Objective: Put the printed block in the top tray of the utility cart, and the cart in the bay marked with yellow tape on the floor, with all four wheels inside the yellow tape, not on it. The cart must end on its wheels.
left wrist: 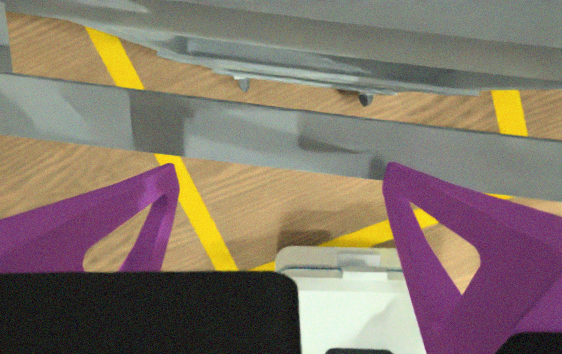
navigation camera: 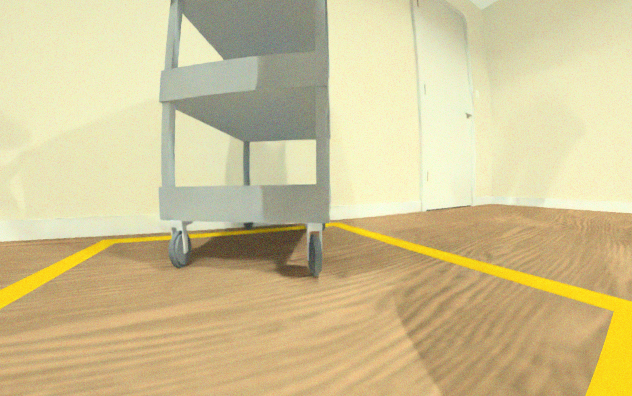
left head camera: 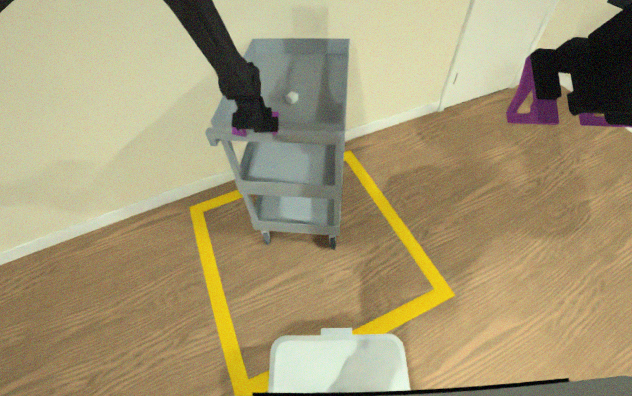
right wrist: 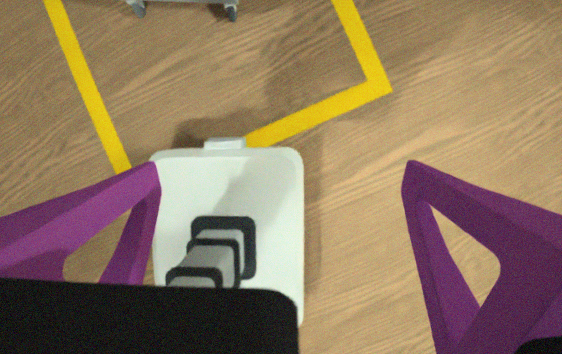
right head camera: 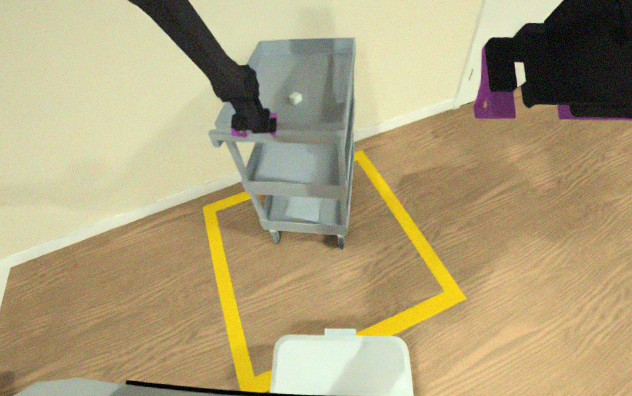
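The grey utility cart (left head camera: 300, 189) (right head camera: 300, 189) (navigation camera: 215, 202) stands upright. The whitish printed block (left head camera: 292, 97) (right head camera: 295, 98) lies in its top tray. The cart's two near wheels are inside the yellow tape (left head camera: 212, 280) (right head camera: 227, 290) (left wrist: 200, 220) (right wrist: 90, 95) (navigation camera: 475, 262). A far wheel (navigation camera: 248, 225) shows at the far tape line, on it or beyond; I cannot tell which. The other far wheel is mostly hidden. My left gripper (left head camera: 256, 129) (right head camera: 254, 130) (left wrist: 280, 175) is open at the top tray's near rail, left of the block. My right gripper (left head camera: 569, 120) (right head camera: 537, 117) (right wrist: 281, 175) is open, right of the cart.
A cream wall (left head camera: 125, 100) (right head camera: 125, 100) (navigation camera: 90, 125) stands close behind the cart. A white door (left head camera: 492, 55) (navigation camera: 442, 110) is farther right. My white base (left head camera: 340, 365) (right head camera: 345, 365) (right wrist: 280, 200) overlaps the near tape line in the head views.
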